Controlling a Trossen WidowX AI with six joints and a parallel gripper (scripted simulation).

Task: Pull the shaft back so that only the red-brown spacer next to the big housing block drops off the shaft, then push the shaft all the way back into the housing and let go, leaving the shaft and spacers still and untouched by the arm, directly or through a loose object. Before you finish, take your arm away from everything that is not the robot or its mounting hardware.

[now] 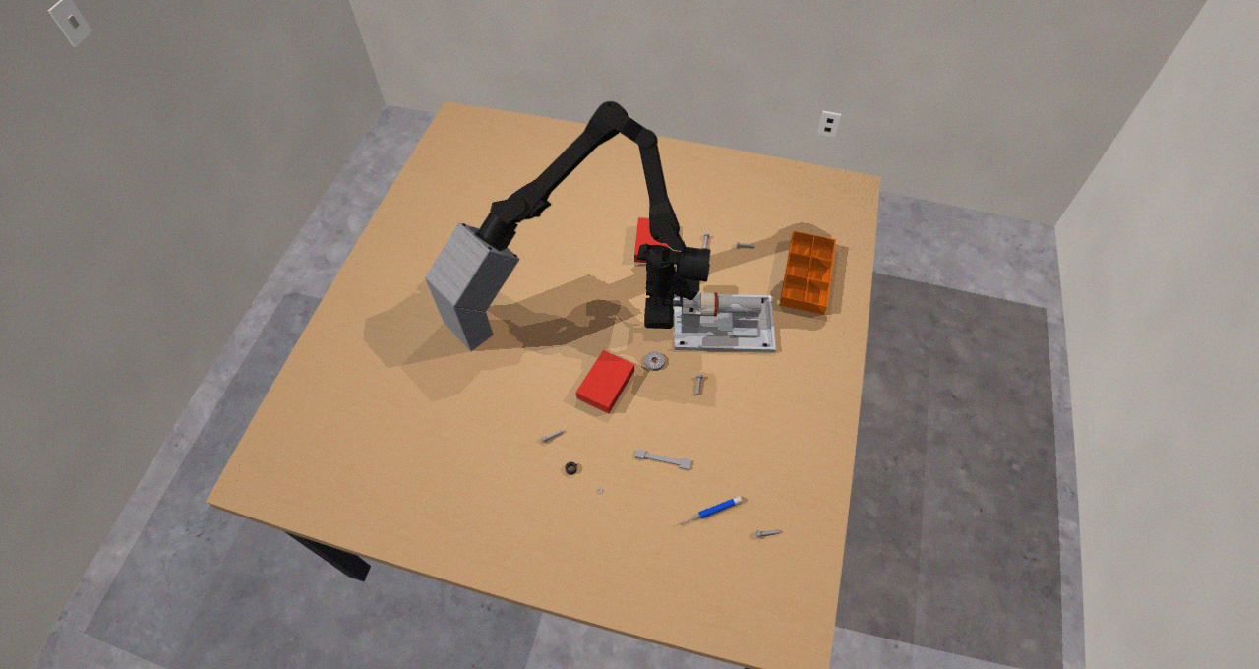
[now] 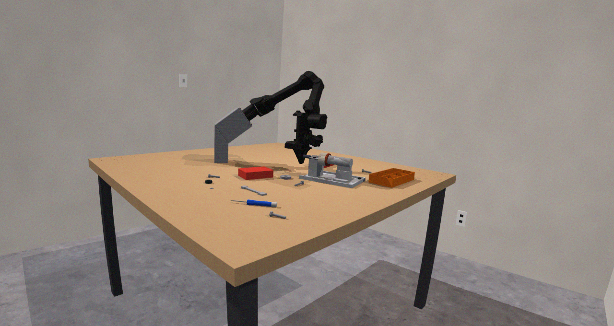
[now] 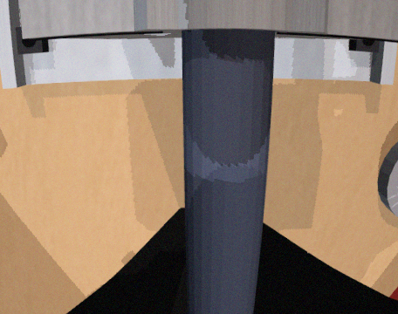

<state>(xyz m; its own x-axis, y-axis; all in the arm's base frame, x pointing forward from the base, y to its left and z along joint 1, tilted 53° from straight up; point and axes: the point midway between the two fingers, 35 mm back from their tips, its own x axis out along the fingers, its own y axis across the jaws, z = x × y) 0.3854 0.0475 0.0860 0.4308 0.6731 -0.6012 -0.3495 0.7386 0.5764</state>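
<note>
My hand is 70 mm short of the shaft and 30 mm to the right of it. The rest, counted from my hand: grey fixture: 140 mm ahead, 60 mm to the left, 30 mm below; then red-brown spacer: 120 mm ahead, 50 mm to the left; then wrench: 150 mm ahead, 310 mm to the right, 80 mm below.
</note>
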